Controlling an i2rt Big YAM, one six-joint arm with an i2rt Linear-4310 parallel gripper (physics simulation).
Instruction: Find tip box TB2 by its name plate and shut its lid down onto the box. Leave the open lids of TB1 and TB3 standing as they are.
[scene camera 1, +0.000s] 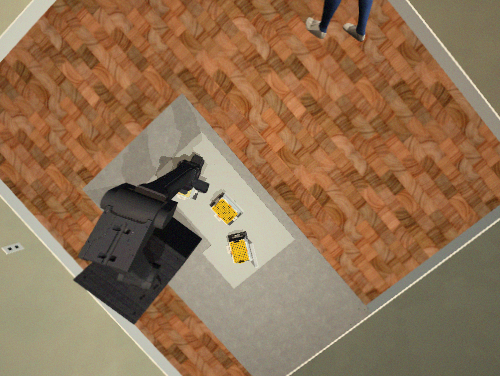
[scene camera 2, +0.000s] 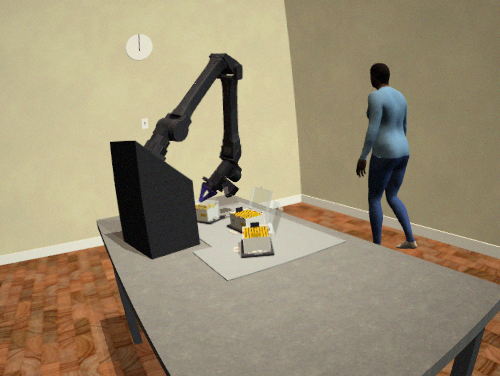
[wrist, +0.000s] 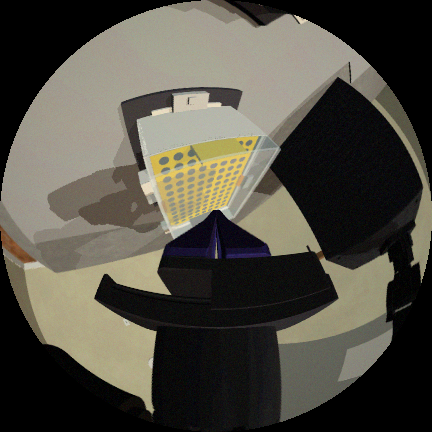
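Pixels of known places: gripper, fingertip midpoint: (scene camera 2: 199, 201) (wrist: 215, 215); arm's base, origin of the base link: (scene camera 2: 150, 157) (wrist: 396, 235).
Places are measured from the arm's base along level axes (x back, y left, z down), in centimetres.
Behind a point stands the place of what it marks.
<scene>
Tip box TB2 (scene camera 1: 186, 194) @(y 21.5, x -23.2, z 24.8 cm) (scene camera 2: 207, 212) @(y 19.3, x -22.7, z 27.8 cm) (wrist: 200, 175) @(y 23.5, x -26.8, z 24.8 cm), white with a yellow tip rack, stands at the mat's far end; its name plate does not show. Its clear lid lies over the rack; I cannot tell whether it is fully seated. My gripper (scene camera 2: 200, 201) @(y 27.2, x -21.6, z 24.5 cm) (wrist: 215, 215) @(y 27.2, x -21.6, z 24.5 cm) is shut and empty, its dark blue tips at or just above the lid's edge; contact is unclear. The arm hides the gripper in scene camera 1. The middle box (scene camera 1: 226, 210) (scene camera 2: 247, 220) @(y -2.7, x -32.4, z 27.3 cm) and the nearest box (scene camera 1: 240, 251) (scene camera 2: 257, 245) @(y -23.9, x -27.8, z 29.3 cm) have their clear lids standing open. Their plates are unreadable.
A tall black block (scene camera 2: 160, 200) @(y -8.1, x -1.0, z 13.7 cm) (wrist: 350, 175) @(y 10.1, x -8.6, z 20.1 cm) stands beside the mat (scene camera 1: 270, 235) @(y -21.5, x -47.4, z 32.5 cm) (scene camera 2: 225, 267) @(y -28.3, x -15.5, z 32.6 cm), close to the arm. The grey table (scene camera 1: 300, 300) @(y -62.7, x -41.9, z 32.9 cm) (scene camera 2: 310, 310) @(y -63.1, x -25.3, z 32.9 cm) extends past the boxes. A person (scene camera 2: 389, 125) stands on the floor beyond the table.
</scene>
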